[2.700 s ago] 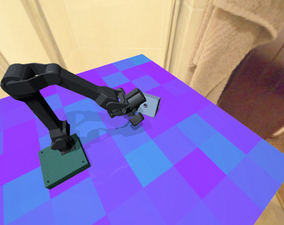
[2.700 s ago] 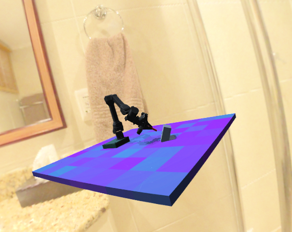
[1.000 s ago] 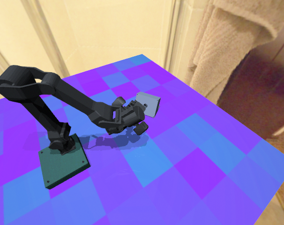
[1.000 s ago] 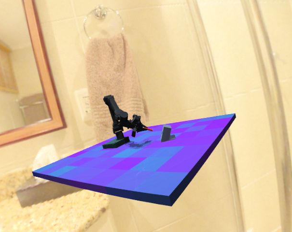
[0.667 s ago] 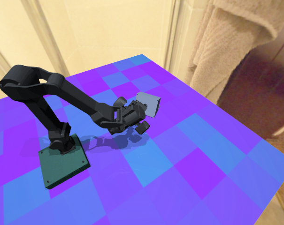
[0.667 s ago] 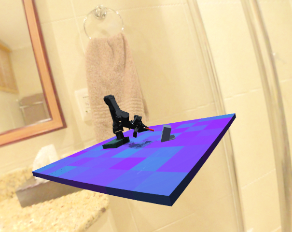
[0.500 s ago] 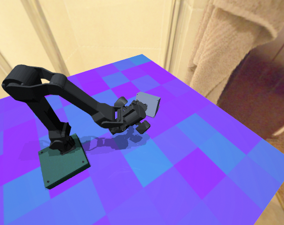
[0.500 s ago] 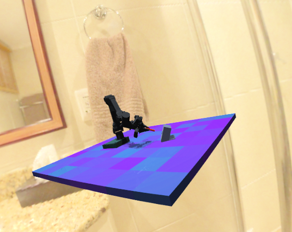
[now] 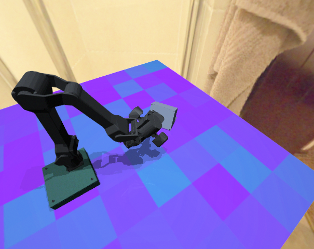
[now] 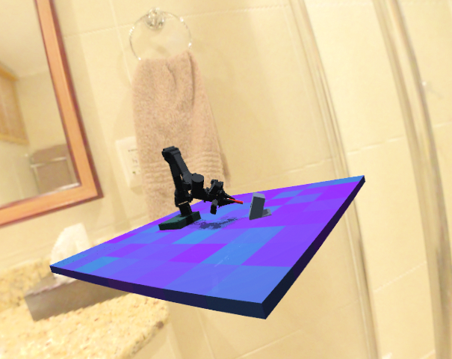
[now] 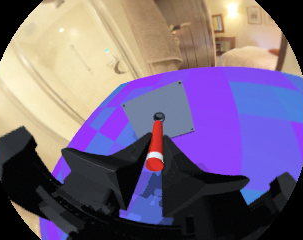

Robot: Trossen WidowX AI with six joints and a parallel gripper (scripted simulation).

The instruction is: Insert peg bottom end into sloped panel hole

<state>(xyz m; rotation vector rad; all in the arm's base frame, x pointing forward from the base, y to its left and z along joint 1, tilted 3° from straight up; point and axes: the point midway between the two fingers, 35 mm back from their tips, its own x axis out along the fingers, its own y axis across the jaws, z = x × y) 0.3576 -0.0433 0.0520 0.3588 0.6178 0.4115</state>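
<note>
Right now my gripper tip is 80 mm short of the panel, 50 mm to the right of it and 50 mm above it. From my gripper tip the other things lie so: red round peg (10 mm behind, 10 mm to the right, 10 mm above).
</note>
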